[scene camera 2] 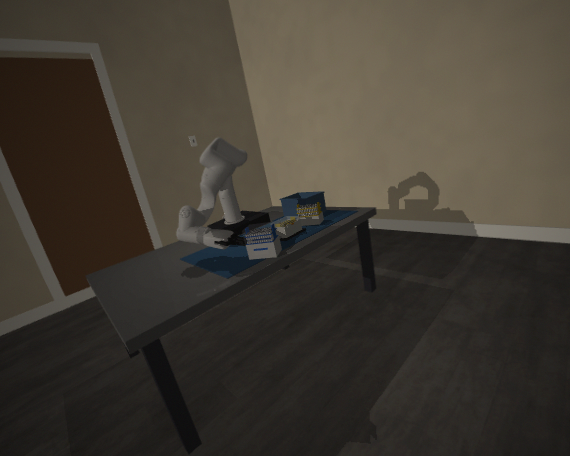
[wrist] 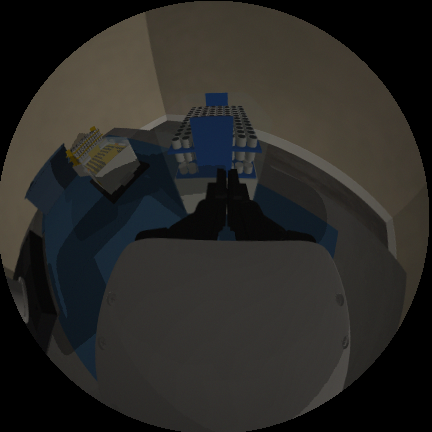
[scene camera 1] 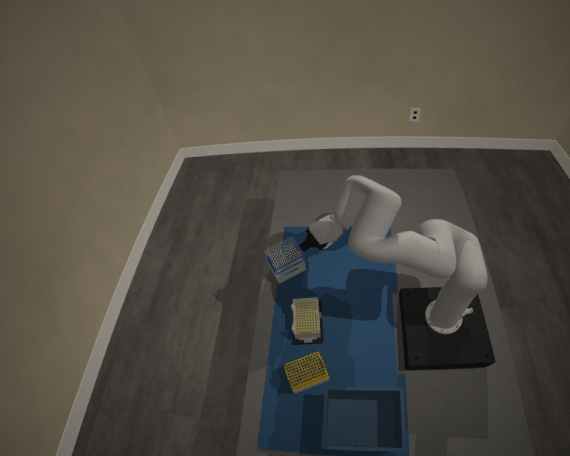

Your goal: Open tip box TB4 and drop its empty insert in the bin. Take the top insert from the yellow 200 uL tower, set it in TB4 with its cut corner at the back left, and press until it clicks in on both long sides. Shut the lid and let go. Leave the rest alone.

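A pale box (scene camera 1: 306, 320) (scene camera 2: 288, 228) (wrist: 119, 164), apparently TB4, sits on a black holder (scene camera 1: 320, 340) at mid-mat. Yellow rows show through its hazy, apparently shut top; its label and the insert's cut corner cannot be read. The yellow tower (scene camera 1: 306, 371) (scene camera 2: 309, 212) (wrist: 88, 145) stands beyond it toward the bin, partly hidden in the wrist view. The blue bin (scene camera 1: 363, 390) (scene camera 2: 302, 200) (wrist: 48, 176) stands at that same end. My gripper (scene camera 1: 302, 246) (scene camera 2: 243, 241) (wrist: 225, 182) is shut and empty, low beside the blue tower; whether its tips touch the tower cannot be told.
The blue tower (scene camera 1: 285, 257) (scene camera 2: 263, 242) (wrist: 212, 142), with stacked blue inserts on a pale base, stands directly ahead of my fingers near the table's long edge. The blue mat (scene camera 1: 370, 252) lies beneath. The black robot base (scene camera 1: 415, 350) stands across the mat from the boxes.
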